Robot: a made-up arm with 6 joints. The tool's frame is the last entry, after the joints. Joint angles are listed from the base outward. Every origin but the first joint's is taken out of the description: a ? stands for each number. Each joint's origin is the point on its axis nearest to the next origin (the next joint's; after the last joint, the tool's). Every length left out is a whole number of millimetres.
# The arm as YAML. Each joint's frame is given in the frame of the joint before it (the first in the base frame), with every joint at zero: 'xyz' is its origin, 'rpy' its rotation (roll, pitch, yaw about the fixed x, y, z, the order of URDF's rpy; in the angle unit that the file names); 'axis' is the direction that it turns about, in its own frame. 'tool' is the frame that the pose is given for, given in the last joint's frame.
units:
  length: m
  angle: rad
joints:
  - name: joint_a
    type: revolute
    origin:
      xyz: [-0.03, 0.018, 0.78]
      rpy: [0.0, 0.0, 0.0]
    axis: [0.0, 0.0, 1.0]
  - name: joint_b
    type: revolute
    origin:
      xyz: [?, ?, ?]
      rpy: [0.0, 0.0, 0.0]
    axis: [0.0, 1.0, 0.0]
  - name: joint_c
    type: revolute
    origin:
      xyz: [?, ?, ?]
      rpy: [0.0, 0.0, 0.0]
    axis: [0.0, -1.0, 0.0]
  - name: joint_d
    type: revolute
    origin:
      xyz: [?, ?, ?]
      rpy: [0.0, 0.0, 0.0]
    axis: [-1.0, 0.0, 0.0]
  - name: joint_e
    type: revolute
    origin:
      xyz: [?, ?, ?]
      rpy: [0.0, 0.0, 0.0]
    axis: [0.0, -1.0, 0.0]
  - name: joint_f
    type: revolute
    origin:
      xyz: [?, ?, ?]
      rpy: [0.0, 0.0, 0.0]
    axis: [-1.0, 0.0, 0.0]
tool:
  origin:
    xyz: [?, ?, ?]
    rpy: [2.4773, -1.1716, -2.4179]
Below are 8 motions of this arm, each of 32 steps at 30 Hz.
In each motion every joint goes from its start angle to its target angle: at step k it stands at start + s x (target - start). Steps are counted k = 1, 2, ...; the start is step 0. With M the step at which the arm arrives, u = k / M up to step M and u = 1 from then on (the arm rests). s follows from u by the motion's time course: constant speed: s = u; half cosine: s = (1 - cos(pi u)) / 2; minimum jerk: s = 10 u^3 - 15 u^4 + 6 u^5.
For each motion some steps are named. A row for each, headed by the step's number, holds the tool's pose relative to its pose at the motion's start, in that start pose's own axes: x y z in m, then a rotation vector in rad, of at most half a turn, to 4 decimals.
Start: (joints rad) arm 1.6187 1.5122 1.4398 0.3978 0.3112 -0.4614
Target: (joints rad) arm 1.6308 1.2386 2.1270 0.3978 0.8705 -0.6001
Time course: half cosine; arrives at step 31
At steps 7, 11, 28, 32:
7: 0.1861 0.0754 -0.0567 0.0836 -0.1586 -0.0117
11: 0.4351 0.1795 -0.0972 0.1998 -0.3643 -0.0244
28: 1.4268 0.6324 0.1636 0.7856 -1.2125 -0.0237
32: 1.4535 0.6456 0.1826 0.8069 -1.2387 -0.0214

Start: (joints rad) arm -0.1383 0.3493 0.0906 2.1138 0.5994 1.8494
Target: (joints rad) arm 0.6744 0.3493 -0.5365 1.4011 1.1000 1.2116
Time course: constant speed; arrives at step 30
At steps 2, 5, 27, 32:
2: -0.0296 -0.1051 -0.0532 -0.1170 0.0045 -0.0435
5: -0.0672 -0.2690 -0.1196 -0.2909 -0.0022 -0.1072
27: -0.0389 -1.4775 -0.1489 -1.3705 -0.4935 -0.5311
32: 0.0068 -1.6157 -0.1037 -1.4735 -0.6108 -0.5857

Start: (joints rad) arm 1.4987 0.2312 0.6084 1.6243 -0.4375 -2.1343
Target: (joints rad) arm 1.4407 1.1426 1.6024 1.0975 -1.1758 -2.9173
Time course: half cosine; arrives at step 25
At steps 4, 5, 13, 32:
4: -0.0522 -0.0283 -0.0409 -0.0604 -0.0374 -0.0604
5: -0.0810 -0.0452 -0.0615 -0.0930 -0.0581 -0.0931
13: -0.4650 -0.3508 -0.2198 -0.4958 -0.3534 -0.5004
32: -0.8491 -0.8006 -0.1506 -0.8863 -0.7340 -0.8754

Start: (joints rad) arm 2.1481 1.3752 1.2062 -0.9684 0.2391 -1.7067
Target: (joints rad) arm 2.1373 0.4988 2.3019 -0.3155 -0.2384 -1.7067
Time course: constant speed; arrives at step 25
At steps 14, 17, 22, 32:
14: -1.1816 0.6775 1.4728 0.2391 0.9602 0.0848
17: -1.2194 0.8232 1.8746 0.3525 1.1335 0.0939
22: -1.1060 1.0344 2.5254 0.5820 1.3866 0.0809
32: -0.9422 1.1349 2.8799 0.7393 1.5144 0.0499

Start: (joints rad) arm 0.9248 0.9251 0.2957 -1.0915 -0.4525 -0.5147
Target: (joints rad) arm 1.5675 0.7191 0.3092 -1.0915 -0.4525 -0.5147
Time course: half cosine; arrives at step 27
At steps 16, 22, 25, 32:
16: -0.9471 -0.2399 0.3343 0.0349 0.3195 0.2956
22: -1.2731 -0.4157 0.5615 0.0448 0.4672 0.4087
25: -1.3452 -0.4648 0.6252 0.0467 0.5052 0.4357
32: -1.3588 -0.4746 0.6380 0.0470 0.5127 0.4410

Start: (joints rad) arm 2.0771 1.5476 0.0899 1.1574 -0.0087 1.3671
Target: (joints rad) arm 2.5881 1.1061 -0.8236 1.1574 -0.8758 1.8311
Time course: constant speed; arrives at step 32
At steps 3, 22, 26, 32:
3: 0.1027 0.0024 0.0200 0.1256 0.0118 0.0583
22: 0.7150 0.1830 0.2482 0.9407 0.1139 0.4736
26: 0.8271 0.2487 0.3171 1.1172 0.1428 0.5626
32: 0.9802 0.3588 0.4313 1.3862 0.1921 0.6903

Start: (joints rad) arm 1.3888 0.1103 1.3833 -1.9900 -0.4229 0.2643
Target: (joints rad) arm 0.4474 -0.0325 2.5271 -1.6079 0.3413 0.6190
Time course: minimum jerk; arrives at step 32
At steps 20, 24, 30, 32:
20: -0.8934 0.6006 0.6180 1.0417 -0.0902 1.0624
24: -1.1230 0.4939 0.8555 1.3292 -0.0517 1.1899
30: -1.2300 0.3933 1.0040 1.5003 -0.0145 1.2315
32: -1.2321 0.3909 1.0073 1.5040 -0.0136 1.2321

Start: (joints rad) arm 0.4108 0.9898 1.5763 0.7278 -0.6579 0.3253
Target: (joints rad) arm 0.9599 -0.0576 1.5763 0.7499 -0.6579 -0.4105
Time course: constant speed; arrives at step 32
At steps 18, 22, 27, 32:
18: 0.9506 -0.6782 1.0649 -0.1788 -0.6476 -0.6502
22: 0.9992 -0.8648 1.3514 -0.1932 -0.7830 -0.8194
27: 0.9681 -1.1047 1.7038 -0.2001 -0.9463 -1.0409
32: 0.8367 -1.3415 2.0330 -0.1959 -1.1024 -1.2719

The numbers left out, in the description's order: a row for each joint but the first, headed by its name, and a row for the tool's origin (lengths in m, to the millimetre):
joint_b: 0.121 -0.033 0.0
joint_c: -0.007 0.0 1.383
joint_d: 1.063 0.0 0.316
joint_e: 0.0 0.019 -0.016
joint_f: 0.204 0.0 0.005
tool: 0.0 0.021 0.023

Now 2 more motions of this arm.
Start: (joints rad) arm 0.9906 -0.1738 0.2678 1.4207 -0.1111 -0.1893
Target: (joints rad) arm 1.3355 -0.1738 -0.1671 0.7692 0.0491 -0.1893
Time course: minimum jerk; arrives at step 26
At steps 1, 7, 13, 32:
1: 0.0000 0.0004 -0.0001 0.0002 -0.0001 -0.0005
7: -0.0020 0.0826 -0.0175 0.0542 -0.0232 -0.1109
13: 0.0163 0.3339 -0.0387 0.2102 -0.0674 -0.4370
32: 0.0804 0.6578 0.0073 0.3968 -0.0586 -0.8471

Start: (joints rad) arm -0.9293 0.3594 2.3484 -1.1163 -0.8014 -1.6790
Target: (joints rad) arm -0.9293 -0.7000 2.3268 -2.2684 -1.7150 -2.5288
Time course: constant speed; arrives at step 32
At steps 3, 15, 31, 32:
3: -0.2138 0.0145 0.0914 -0.1208 0.1030 -0.0619
15: -0.9630 -0.0644 0.6506 -0.6992 0.4115 -0.0851
31: -1.4780 -0.4404 1.6881 -1.4215 0.3955 0.4397
32: -1.4882 -0.4701 1.7549 -1.4525 0.3758 0.4902

